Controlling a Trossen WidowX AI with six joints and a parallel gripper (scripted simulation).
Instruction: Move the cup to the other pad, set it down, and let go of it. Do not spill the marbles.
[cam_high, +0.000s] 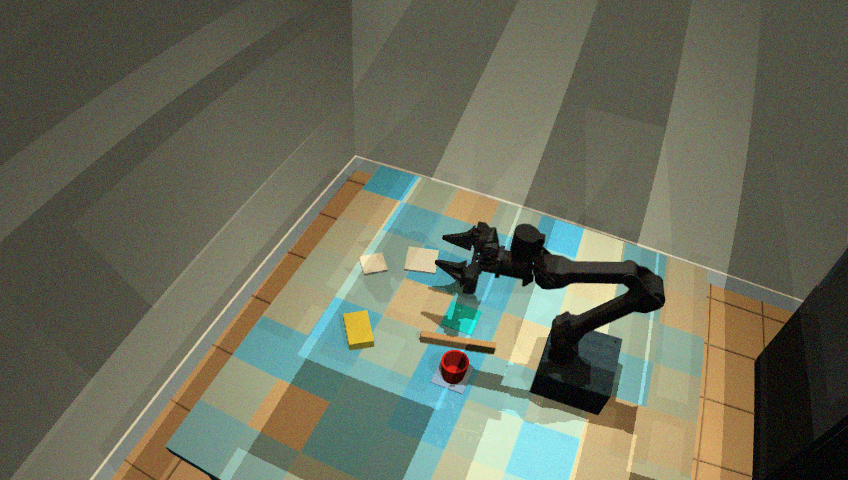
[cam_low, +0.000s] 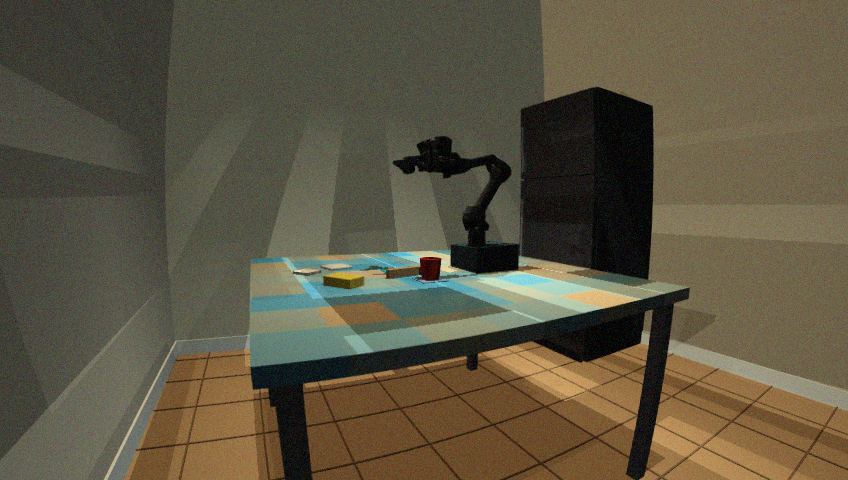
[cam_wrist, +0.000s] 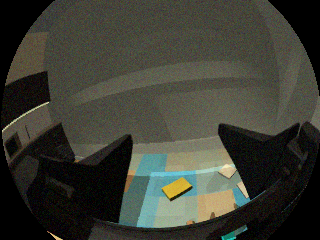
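Now: the red cup 37 cm below my gripper tip, 8 cm behind it and 7 cm to the left of it. Also, from my gripper tip: teal pad (41 cm below, 13 cm to the right, 7 cm behind); pale lavender pad (41 cm below, 8 cm behind, 7 cm to the left); wooden bar (40 cm below, 8 cm behind, 3 cm to the right).
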